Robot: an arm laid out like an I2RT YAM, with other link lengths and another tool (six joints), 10 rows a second.
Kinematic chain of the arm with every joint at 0, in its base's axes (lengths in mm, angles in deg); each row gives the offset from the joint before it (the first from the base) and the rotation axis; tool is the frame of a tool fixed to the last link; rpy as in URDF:
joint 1: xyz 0 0 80.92 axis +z
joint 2: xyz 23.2 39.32 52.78 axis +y
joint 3: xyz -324.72 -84.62 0 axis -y
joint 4: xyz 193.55 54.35 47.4 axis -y
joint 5: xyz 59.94 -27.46 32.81 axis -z
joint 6: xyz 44.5 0 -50.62 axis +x
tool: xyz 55 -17 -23 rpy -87.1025 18.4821 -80.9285
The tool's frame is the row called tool.
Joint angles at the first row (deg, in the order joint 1, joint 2, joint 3, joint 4, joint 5, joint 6):
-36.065, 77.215, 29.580, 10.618, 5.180, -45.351
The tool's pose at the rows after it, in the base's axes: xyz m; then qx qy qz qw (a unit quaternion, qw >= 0):
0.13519 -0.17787 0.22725 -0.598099 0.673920 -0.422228 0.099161
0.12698 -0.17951 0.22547 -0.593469 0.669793 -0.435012 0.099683
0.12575 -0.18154 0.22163 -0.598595 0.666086 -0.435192 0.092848
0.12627 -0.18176 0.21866 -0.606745 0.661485 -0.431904 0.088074
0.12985 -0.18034 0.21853 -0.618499 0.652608 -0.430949 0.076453
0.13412 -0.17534 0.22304 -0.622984 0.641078 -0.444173 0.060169
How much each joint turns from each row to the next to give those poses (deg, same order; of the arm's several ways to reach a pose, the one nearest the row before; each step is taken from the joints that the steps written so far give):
-2.366, -2.977, -4.075, 3.832, -0.291, -3.831
-2.615, -0.809, -2.232, 3.135, -1.973, -1.408
-0.786, 0.916, -1.178, 2.096, -0.367, -1.449
-0.004, 0.696, -0.648, 0.952, -0.120, -1.178
1.655, 0.404, -0.122, 0.358, 1.644, -1.224
3.618, -0.797, -0.405, 1.026, 4.147, -0.218

